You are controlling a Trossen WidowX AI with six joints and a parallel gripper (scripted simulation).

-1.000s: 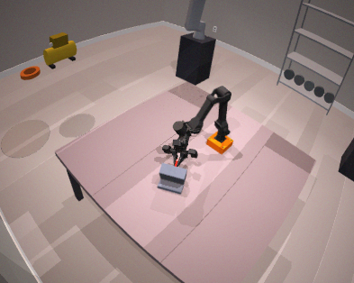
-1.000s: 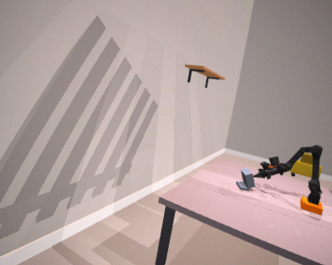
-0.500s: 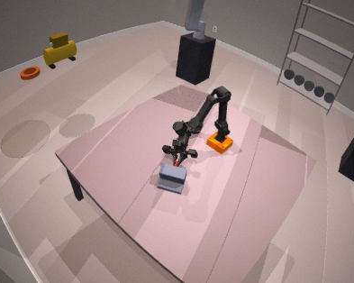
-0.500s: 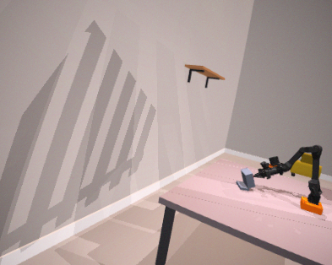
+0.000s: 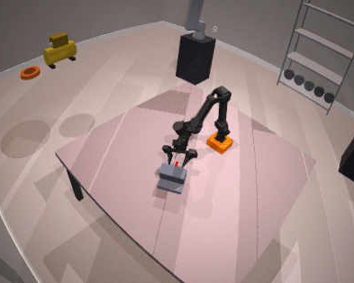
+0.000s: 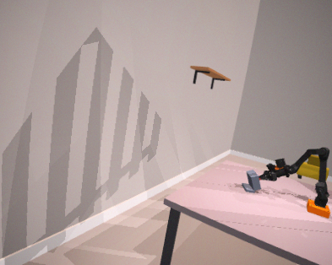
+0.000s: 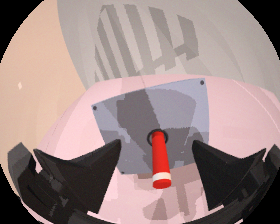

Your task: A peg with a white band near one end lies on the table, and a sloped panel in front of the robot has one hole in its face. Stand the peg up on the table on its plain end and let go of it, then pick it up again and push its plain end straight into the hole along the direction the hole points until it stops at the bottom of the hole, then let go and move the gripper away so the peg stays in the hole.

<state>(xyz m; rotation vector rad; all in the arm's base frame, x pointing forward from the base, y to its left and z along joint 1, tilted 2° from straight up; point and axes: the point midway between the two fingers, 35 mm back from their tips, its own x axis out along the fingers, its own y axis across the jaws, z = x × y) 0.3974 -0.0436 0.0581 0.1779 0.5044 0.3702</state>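
Now: gripper tip 20 mm past the red peg and 10 mm to the left of it. Round my gripper tip: grey sloped panel (40 mm ahead, 20 mm to the left, 20 mm below).
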